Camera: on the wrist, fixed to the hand. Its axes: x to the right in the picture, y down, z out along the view.
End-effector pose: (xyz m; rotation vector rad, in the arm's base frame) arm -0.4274 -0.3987 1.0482 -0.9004 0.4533 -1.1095
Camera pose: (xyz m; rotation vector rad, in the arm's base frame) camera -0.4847 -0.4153 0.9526 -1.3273 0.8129 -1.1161
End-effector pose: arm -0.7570 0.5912 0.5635 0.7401 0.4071 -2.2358
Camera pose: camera -0.6761 0.6232 0.4918 0.5526 1.0206 -2.0278
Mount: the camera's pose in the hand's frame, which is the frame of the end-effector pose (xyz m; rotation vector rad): -0.0189 0.0419 -0.1029 -0.5185 0.0906 -0.0676
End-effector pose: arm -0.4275 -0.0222 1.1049 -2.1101 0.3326 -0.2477
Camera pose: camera -0.4824 -0.1190 1.1227 -2.6293 0.4123 -0.3234
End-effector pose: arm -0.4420 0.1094 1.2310 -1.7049 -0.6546 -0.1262
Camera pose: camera -0.4102 0.0029 1.2123 -2.1574 -0.6470 -0.4502
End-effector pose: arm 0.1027 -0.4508 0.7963 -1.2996 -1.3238 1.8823
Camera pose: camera 0.2082 -0.4383 0.7586 -1.5357 -1.8565 1.4624
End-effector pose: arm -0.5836 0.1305 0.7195 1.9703 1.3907 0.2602
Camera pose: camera -0.6144 0.1500 0.8261 1.4961 1.2834 0.6180
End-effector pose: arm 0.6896 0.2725 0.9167 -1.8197 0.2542 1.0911
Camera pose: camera 0.7125 0.1622 0.9190 -2.3206 -0.0466 1.0948
